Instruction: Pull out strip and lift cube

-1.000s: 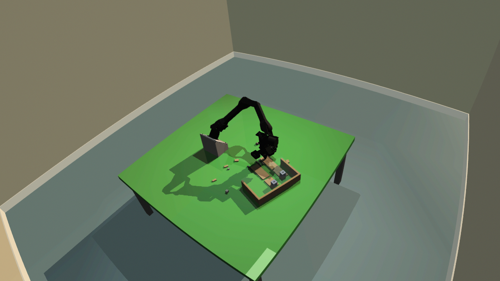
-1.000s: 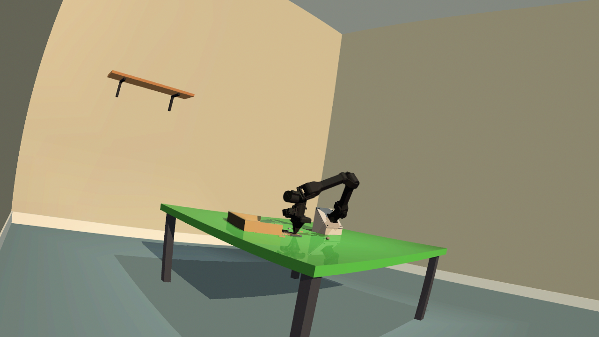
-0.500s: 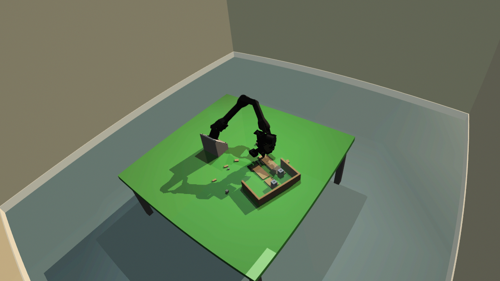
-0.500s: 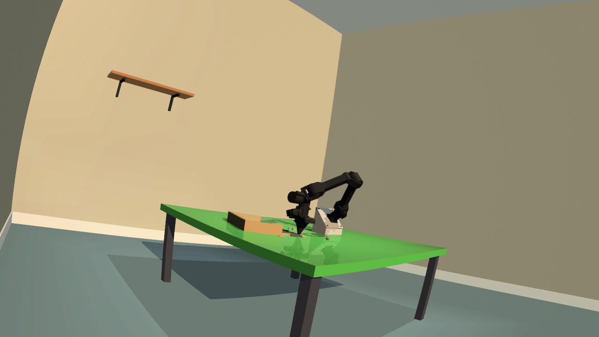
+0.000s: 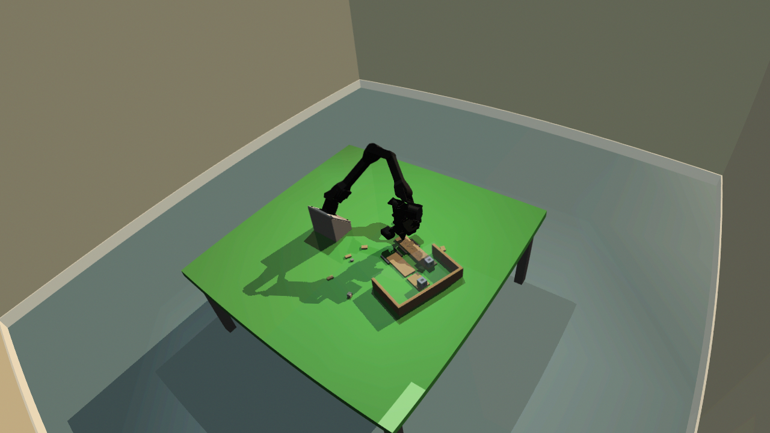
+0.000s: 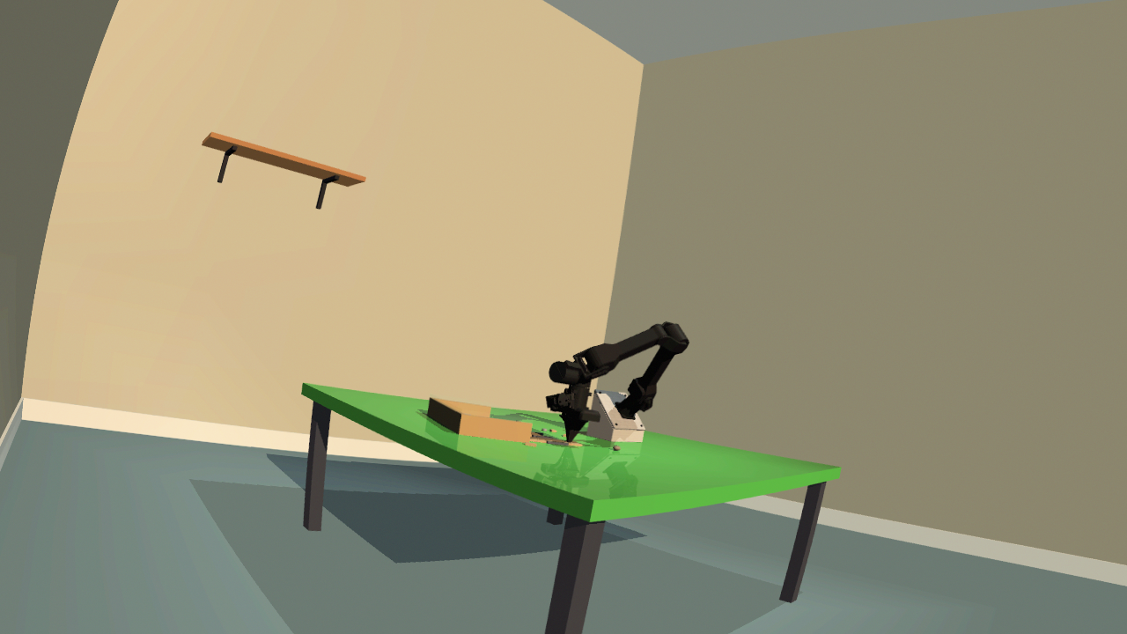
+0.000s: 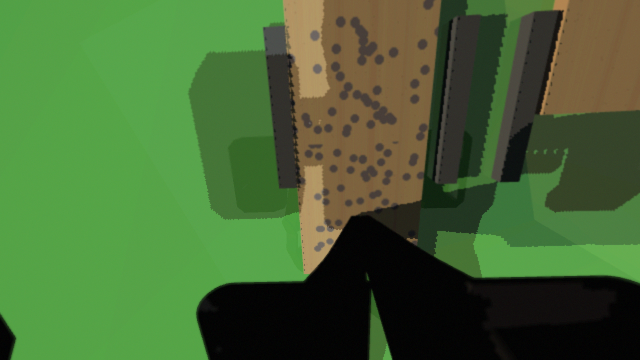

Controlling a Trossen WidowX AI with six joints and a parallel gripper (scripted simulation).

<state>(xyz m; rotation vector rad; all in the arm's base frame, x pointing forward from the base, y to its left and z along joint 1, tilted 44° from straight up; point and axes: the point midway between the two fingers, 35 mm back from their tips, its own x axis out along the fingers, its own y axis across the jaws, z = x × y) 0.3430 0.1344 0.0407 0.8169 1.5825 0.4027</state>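
Right now my gripper tip is 90 mm short of the speckled strip and 30 mm to the left of it.
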